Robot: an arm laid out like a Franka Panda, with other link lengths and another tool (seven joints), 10 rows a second.
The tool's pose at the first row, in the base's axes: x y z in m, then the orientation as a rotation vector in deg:
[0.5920 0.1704 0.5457 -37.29 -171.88 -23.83]
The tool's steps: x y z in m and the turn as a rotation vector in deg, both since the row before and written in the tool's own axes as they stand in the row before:
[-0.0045 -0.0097 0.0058 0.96 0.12 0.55]
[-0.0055 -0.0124 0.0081 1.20 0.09 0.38]
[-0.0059 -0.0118 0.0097 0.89 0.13 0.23]
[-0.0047 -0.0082 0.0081 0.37 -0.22 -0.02]
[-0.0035 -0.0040 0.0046 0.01 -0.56 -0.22]
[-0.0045 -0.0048 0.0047 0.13 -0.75 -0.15]
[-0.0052 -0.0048 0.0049 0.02 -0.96 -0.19]
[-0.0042 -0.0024 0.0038 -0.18 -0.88 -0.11]
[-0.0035 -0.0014 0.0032 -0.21 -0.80 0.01]
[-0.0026 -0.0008 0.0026 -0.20 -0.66 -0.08]
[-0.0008 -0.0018 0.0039 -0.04 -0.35 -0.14]
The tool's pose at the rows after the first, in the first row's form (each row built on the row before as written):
[0.5922 0.1617 0.5372 -37.97 -171.52 -22.36]
[0.5920 0.1507 0.5259 -38.39 -171.25 -20.53]
[0.5922 0.1402 0.5133 -38.60 -171.00 -19.20]
[0.5928 0.1328 0.5033 -38.62 -171.20 -18.59]
[0.5942 0.1288 0.4977 -38.50 -171.82 -18.45]
[0.5962 0.1237 0.4918 -38.54 -172.59 -18.08]
[0.5989 0.1183 0.4857 -38.60 -173.58 -17.82]
[0.6018 0.1152 0.4813 -38.77 -174.47 -17.89]
[0.6045 0.1131 0.4777 38.90 174.38 17.93]
[0.6067 0.1118 0.4749 38.73 173.70 17.94]
[0.6069 0.1106 0.4707 38.49 173.39 17.84]

